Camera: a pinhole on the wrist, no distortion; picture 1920 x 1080 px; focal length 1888.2 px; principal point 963.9 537.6 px. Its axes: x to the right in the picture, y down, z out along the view. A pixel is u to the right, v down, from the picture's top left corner.
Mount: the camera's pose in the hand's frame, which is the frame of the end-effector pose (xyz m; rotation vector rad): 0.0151 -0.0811 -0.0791 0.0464 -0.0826 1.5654
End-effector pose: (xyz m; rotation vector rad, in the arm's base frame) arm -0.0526 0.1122 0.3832 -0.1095 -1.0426 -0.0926
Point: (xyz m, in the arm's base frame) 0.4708 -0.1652 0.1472
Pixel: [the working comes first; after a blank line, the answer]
In the camera's frame: -0.1580 -0.0383 -0.5138

behind the camera
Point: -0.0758 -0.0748 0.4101
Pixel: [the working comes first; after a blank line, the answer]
In the camera's frame: -0.1008 -0.0037 0.0958

outside the picture
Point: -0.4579 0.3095 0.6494
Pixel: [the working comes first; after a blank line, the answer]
In the camera's frame: 0.2595 -0.0196 0.5657

1830.1 472.2
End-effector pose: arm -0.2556 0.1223 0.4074 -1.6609 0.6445 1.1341
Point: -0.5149 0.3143 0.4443
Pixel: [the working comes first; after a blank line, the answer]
In the camera's frame: 0.2349 0.1323 0.3364

outside the picture
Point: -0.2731 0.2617 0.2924
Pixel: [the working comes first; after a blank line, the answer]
In the camera's frame: 0.1107 -0.0992 0.2127

outside the picture
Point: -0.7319 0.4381 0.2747
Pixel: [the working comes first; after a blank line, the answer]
In the camera's frame: 0.4564 0.0553 0.5266

outside the picture
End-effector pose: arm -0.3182 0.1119 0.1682 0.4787 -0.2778 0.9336
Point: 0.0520 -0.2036 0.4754
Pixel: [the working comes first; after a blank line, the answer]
In the camera's frame: -0.2553 -0.1196 0.5150

27.9 99.2
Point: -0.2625 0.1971 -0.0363
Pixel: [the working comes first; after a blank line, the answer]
In the camera's frame: 0.0106 0.0147 -0.1427

behind the camera
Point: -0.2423 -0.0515 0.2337
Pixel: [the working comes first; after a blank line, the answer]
In the camera's frame: -0.0276 0.0530 0.2209

728.3 990.6
